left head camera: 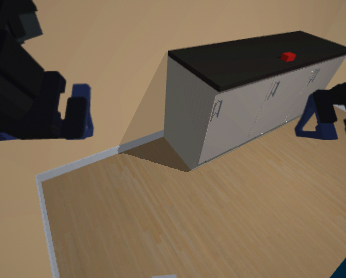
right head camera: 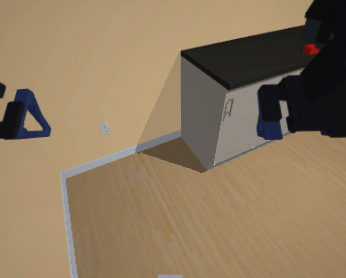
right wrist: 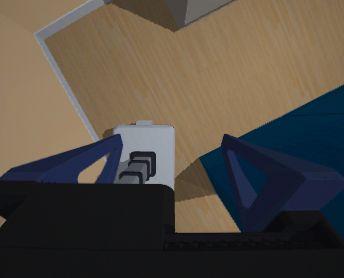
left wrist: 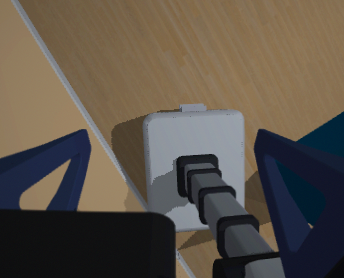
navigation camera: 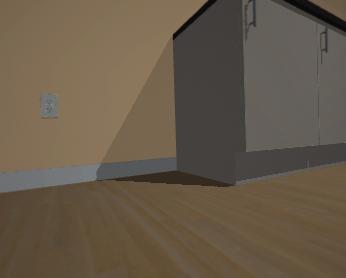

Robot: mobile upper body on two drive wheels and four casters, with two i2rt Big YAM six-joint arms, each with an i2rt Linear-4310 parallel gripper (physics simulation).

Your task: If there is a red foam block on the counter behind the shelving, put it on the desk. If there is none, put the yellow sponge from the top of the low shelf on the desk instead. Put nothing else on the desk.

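Frame: origin at the left arm's base, x right, y back, z down, level; centimetres.
Seen in the pictures: left gripper, fingertip midpoint: (left head camera: 59,133) (right head camera: 23,133) (left wrist: 172,138); right gripper, fingertip midpoint: (left head camera: 321,132) (right head camera: 289,131) (right wrist: 172,139).
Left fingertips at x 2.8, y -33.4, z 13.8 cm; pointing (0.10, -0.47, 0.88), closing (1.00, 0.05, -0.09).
Observation:
A point is followed by its place in that frame.
A small red block (left head camera: 288,56) @(x 120.2, y -155.5, z 45.9 cm) (right head camera: 310,49) @(x 119.7, y -155.4, z 46.3 cm) lies on the dark top of the counter (left head camera: 225,62) @(x 69.1, y -148.3, z 50.0 cm) (right head camera: 215,62) @(x 52.0, y -143.5, z 50.0 cm), towards its front edge in the left head camera. In the right head camera it shows beside my right arm, which hides part of the counter. The counter's side (navigation camera: 207,100) @(x 44.2, y -136.3, z 99.9 cm) and doors show in the navigation camera. My left gripper (left wrist: 172,138) @(x 2.8, y -33.4, z 13.8 cm) is open and empty. My right gripper (right wrist: 172,139) @(x 45.2, y -33.7, z 13.8 cm) is open and empty. Both are held up in the air, apart from the counter and block. The desk, the yellow sponge and the shelving cannot be made out.
My white base (left wrist: 220,135) @(x 35.1, y -19.7, z 115.0 cm) (right wrist: 162,145) @(x 38.4, y -15.7, z 115.0 cm) stands near a wall with a pale baseboard (left wrist: 75,95) @(x -41.5, y -44.4, z 137.5 cm) (right wrist: 65,70). A dark teal surface (left head camera: 340,270) @(x 137.2, y -32.3, z 133.4 cm) (left wrist: 325,132) @(x 105.5, y -15.7, z 129.6 cm) (right wrist: 300,120) @(x 147.6, y -37.8, z 109.1 cm) lies to the right of the base. A wall outlet (right head camera: 104,128) @(x -35.3, y -133.6, z 100.1 cm) (navigation camera: 49,105) @(x -35.3, y -134.1, z 100.9 cm) is left of the counter.

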